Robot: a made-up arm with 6 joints.
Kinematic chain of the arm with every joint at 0, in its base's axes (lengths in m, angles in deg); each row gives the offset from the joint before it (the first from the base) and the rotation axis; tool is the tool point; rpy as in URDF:
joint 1: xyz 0 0 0.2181 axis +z
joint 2: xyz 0 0 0 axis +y
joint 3: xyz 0.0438 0 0.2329 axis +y
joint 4: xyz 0.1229 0 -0.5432 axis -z
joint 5: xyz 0 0 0 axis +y
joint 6: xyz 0.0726 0 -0.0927 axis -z
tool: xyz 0 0 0 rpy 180 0 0
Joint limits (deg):
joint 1: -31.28..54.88
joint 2: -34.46..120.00
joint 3: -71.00..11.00
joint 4: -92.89..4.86
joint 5: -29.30..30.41
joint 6: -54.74..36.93
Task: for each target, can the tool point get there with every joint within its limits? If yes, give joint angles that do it. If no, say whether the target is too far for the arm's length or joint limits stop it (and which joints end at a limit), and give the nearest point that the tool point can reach.
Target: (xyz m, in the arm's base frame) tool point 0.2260 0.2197 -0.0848
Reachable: yes | joints 27.79 -18.59 -1.50 -85.41 -11.22 -27.85
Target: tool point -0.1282 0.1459 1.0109
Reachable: no: joint limits stop it (at a limit: joint 1, joint 2, joint 3, joint 5) | nearest point 0.1990 0.3645 0.8047 | short by 0.444 m
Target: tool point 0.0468 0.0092 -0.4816
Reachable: yes | joints -8.43 92.12 -63.52 -34.21 24.11 2.84
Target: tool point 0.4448 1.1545 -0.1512
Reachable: no: too far | nearest point 0.3591 0.5983 0.0040 | short by 0.584 m
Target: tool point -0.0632 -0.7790 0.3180
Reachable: no: joint limits stop it (at a limit: joint 1, joint 2, joint 4) | nearest point -0.2646 -0.3829 0.2560 | short by 0.449 m
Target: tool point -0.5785 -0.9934 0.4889
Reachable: no: too far | nearest point -0.2642 -0.3797 0.2698 | short by 0.723 m
